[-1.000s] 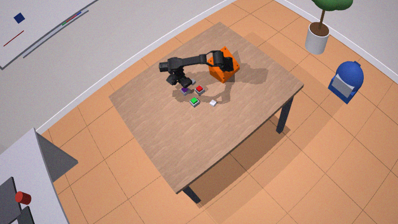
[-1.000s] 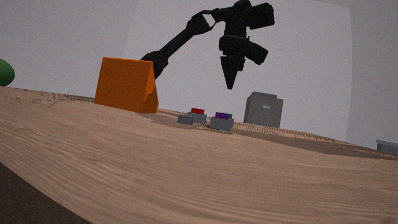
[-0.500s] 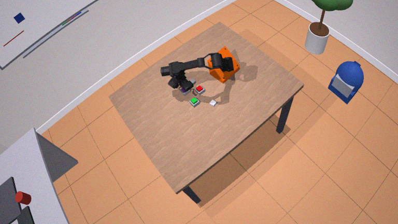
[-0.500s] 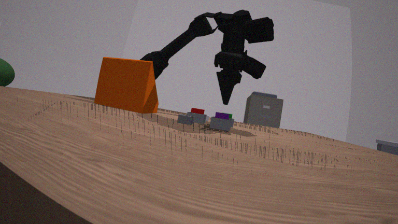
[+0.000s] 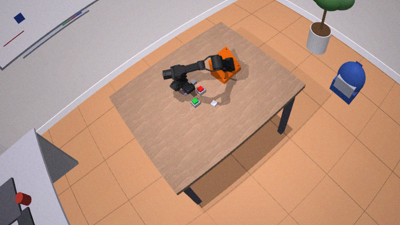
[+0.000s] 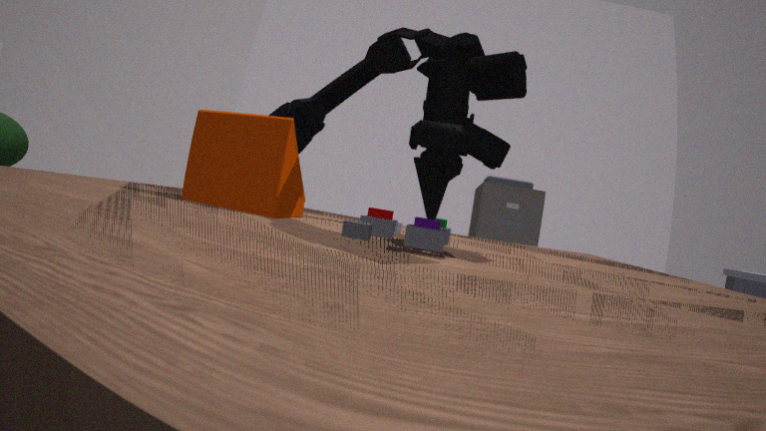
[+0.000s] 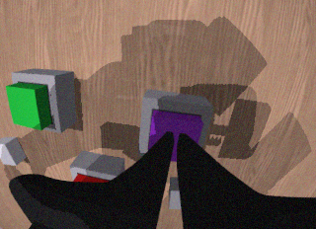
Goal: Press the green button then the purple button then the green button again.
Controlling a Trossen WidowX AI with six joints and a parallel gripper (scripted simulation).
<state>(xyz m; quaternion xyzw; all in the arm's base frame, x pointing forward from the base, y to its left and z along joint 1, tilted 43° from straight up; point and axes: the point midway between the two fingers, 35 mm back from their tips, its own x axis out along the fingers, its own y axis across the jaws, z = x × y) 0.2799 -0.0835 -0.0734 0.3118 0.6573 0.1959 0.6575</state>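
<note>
Now: gripper tip 1 cm above the purple button. The rest, counted from my gripper tip: green button: 11 cm to the left, 2 cm ahead; then red button: 8 cm to the left, 7 cm behind; then grey block: 9 cm behind, 3 cm below, 1 cm to the right.
</note>
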